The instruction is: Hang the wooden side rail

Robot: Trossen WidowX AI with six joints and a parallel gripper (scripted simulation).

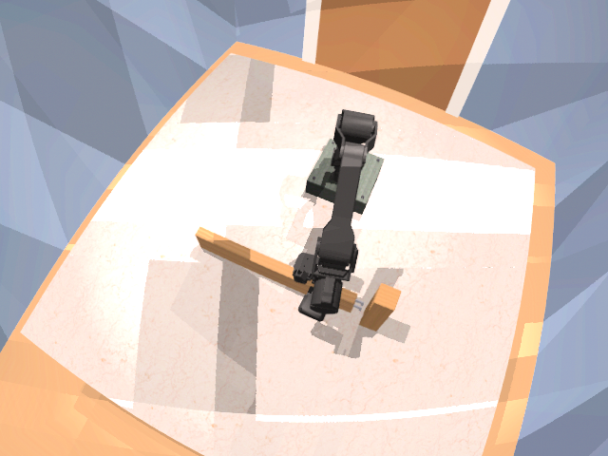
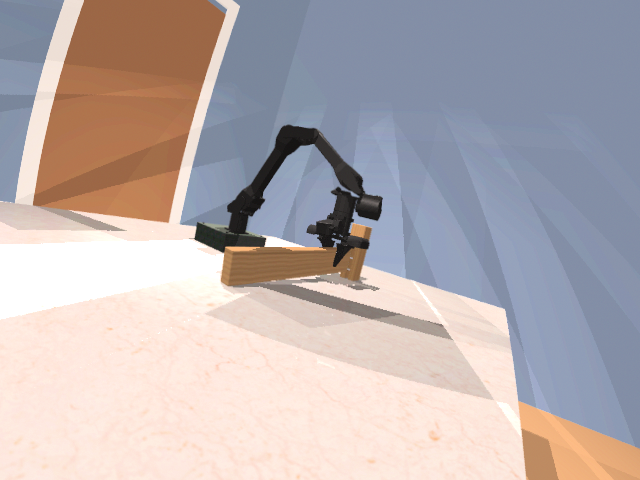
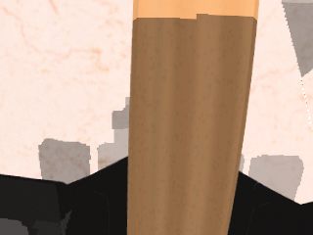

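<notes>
Now: gripper tip 14 cm to the right of the headboard post, 4 cm below it and 2 cm past it.
</notes>
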